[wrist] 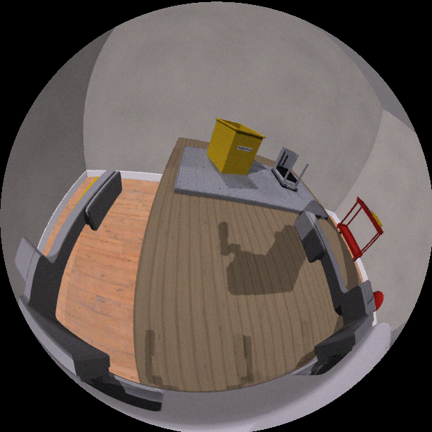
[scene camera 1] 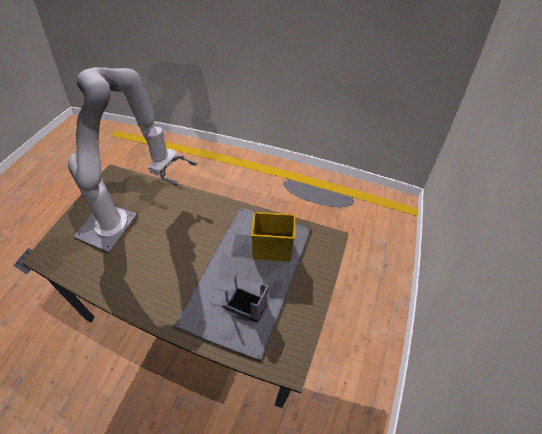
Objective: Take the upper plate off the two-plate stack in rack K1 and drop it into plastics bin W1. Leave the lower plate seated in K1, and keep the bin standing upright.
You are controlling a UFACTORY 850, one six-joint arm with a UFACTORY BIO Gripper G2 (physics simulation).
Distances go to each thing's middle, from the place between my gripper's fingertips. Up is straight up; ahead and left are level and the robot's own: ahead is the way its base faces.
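Labels:
For the yellow plastics bin W1 [scene camera 1: 272, 234], my gripper is 520 mm short of it at the moment and 80 mm to the left of it, and it's 90 mm above it.

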